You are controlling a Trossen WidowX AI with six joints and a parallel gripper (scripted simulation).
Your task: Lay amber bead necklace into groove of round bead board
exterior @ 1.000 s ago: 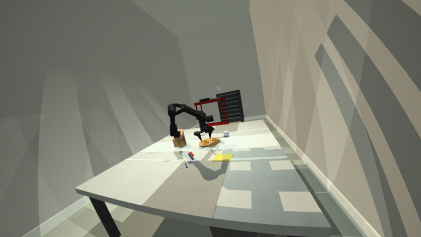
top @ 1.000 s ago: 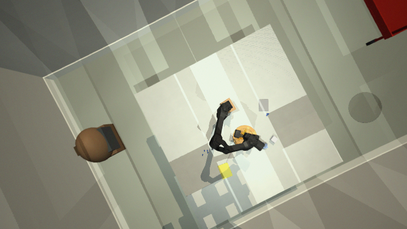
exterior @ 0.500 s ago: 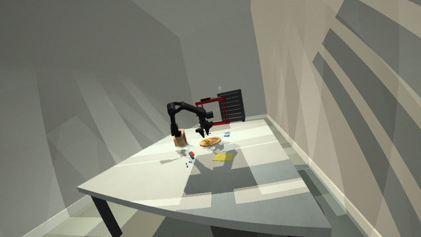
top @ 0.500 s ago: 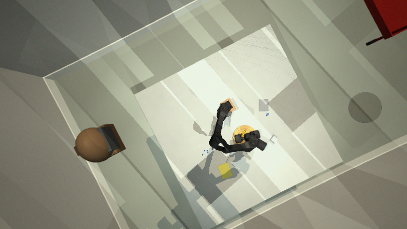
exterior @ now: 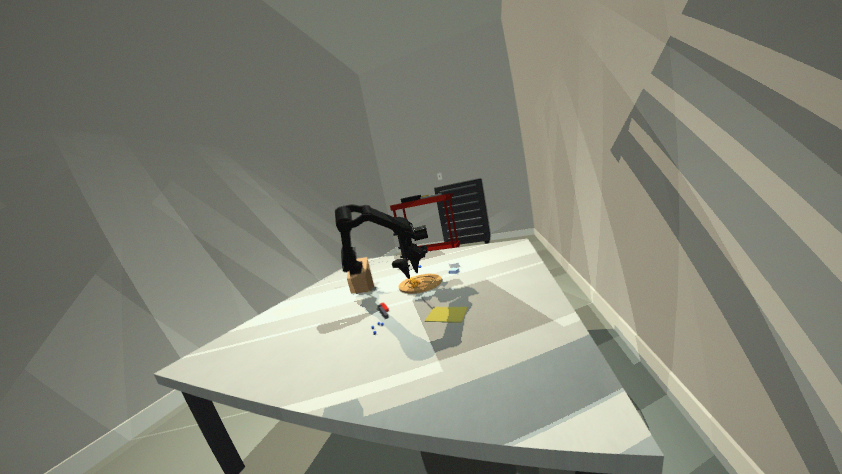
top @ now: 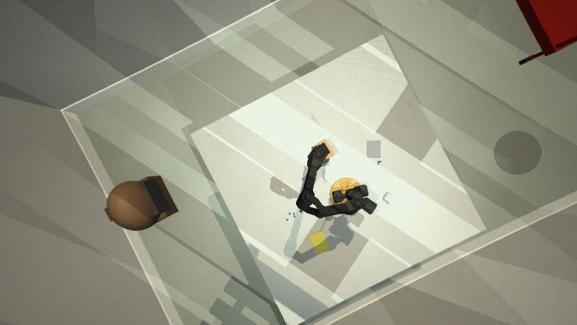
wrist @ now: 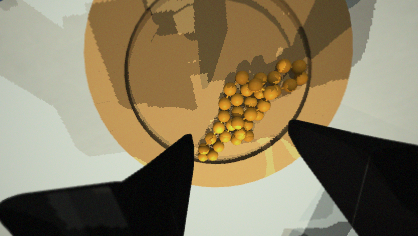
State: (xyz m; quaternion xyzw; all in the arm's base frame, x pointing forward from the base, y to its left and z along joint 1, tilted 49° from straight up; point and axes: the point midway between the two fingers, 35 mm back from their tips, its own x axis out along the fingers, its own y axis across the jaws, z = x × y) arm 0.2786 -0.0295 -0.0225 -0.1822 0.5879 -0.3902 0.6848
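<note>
Now: the round bead board 40 mm below my gripper tip and 30 mm ahead of it. Also, from my gripper tip: light blue cube (180 mm ahead, 110 mm to the left, 40 mm below); then red-handled tool (230 mm to the right, 60 mm behind, 40 mm below); then white cube (200 mm to the left, 170 mm ahead, 30 mm below).
</note>
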